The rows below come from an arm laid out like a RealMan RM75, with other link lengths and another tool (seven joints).
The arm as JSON. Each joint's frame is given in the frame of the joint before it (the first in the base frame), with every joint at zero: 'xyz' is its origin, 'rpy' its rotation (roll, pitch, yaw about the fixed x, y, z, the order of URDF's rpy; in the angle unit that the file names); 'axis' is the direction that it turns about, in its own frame. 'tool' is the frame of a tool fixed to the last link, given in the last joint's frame.
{
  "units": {
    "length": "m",
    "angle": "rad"
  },
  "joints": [
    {
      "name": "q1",
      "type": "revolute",
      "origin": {
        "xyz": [
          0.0,
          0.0,
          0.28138
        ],
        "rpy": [
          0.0,
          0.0,
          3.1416
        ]
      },
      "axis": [
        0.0,
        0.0,
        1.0
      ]
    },
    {
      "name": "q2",
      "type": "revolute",
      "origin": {
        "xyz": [
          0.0,
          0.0,
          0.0
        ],
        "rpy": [
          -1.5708,
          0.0,
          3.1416
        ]
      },
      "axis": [
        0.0,
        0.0,
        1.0
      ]
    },
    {
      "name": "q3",
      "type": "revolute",
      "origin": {
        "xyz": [
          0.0,
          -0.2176,
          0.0
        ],
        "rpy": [
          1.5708,
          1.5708,
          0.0
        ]
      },
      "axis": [
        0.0,
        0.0,
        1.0
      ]
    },
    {
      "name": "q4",
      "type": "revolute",
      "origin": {
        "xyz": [
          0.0,
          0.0,
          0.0
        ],
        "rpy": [
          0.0,
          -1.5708,
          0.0
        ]
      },
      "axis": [
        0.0,
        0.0,
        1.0
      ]
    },
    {
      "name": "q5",
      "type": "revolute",
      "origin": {
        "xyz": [
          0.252,
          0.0,
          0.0
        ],
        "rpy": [
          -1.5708,
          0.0,
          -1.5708
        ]
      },
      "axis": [
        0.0,
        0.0,
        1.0
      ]
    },
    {
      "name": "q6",
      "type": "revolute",
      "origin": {
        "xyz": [
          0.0,
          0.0,
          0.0
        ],
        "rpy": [
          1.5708,
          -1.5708,
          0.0
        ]
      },
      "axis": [
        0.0,
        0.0,
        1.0
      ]
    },
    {
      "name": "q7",
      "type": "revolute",
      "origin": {
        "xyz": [
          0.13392,
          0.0,
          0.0
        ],
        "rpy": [
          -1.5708,
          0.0,
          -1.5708
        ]
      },
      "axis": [
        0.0,
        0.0,
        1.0
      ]
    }
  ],
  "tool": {
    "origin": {
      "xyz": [
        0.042,
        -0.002,
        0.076
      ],
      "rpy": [
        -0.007,
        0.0,
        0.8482
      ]
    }
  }
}
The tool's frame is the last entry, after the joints.
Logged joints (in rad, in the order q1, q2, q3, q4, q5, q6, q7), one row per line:
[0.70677, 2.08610, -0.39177, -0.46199, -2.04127, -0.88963, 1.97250]
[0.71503, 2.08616, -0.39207, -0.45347, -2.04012, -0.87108, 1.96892]
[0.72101, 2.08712, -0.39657, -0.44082, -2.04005, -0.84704, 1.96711]
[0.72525, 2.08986, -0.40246, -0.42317, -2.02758, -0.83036, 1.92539]
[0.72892, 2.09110, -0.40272, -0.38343, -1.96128, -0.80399, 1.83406]
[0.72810, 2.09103, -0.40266, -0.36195, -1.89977, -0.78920, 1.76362]
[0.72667, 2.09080, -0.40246, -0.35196, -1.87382, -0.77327, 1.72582]
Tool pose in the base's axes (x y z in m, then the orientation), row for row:
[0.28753, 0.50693, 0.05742, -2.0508, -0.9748, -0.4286]
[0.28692, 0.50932, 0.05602, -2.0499, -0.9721, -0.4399]
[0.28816, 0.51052, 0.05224, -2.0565, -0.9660, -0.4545]
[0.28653, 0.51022, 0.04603, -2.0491, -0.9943, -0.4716]
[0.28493, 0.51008, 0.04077, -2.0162, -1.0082, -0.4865]
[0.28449, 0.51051, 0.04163, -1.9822, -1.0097, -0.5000]
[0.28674, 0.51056, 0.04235, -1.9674, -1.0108, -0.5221]
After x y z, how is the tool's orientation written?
As a rotation vector, in radians.
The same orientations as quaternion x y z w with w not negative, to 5 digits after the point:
[-0.81201, -0.38597, -0.16970, 0.40356]
[-0.81162, -0.38489, -0.17417, 0.40348]
[-0.81318, -0.38197, -0.17972, 0.40067]
[-0.80873, -0.39243, -0.18613, 0.39663]
[-0.79910, -0.39959, -0.19282, 0.40569]
[-0.78995, -0.40239, -0.19926, 0.41757]
[-0.78526, -0.40344, -0.20839, 0.42093]

